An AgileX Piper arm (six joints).
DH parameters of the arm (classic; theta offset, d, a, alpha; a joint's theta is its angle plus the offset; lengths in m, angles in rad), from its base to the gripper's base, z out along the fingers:
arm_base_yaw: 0 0.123 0 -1.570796
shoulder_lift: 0.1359 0 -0.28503 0
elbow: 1.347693 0 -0.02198 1.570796
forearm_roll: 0 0.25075 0 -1.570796
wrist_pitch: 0 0 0 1.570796
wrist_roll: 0 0.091 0 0
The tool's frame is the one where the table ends.
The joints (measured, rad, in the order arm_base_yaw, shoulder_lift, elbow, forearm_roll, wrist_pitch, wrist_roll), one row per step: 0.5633 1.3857 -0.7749 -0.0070 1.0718 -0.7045; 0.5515 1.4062 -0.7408 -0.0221 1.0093 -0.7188; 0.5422 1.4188 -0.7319 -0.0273 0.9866 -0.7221; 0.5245 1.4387 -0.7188 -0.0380 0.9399 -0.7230; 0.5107 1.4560 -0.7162 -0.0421 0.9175 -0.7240; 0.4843 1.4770 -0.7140 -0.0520 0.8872 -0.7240
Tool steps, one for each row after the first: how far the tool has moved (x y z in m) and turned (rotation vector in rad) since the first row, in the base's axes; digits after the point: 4 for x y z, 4 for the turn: 0.0023 -0.0029 -0.0121 -0.0062 -0.0129 0.0112; 0.0044 -0.0043 -0.0167 -0.0090 -0.0159 0.0085; 0.0091 -0.0068 -0.0239 -0.0090 -0.0316 -0.0009; 0.0128 -0.0084 -0.0282 -0.0103 -0.0351 -0.0105; 0.0189 -0.0125 -0.0332 -0.0133 -0.0445 -0.0297
